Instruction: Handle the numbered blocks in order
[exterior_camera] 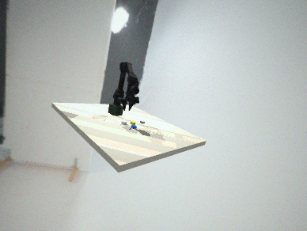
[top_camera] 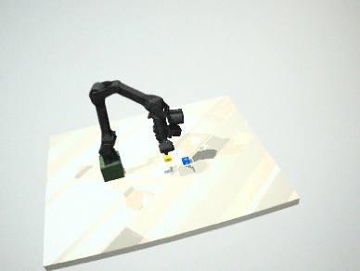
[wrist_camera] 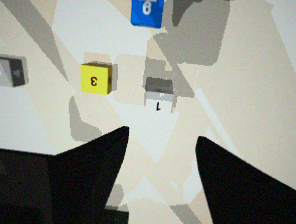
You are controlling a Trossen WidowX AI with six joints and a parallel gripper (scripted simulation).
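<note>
My gripper tip is 2 cm short of the yellow block, 8 cm to the right of it and 11 cm above it. Also, from my gripper tip: blue block 10 cm ahead, 1 cm to the left, 11 cm below; then grey block 3 cm ahead, 19 cm to the left, 11 cm below; then white block 1 cm behind, 11 cm below.
</note>
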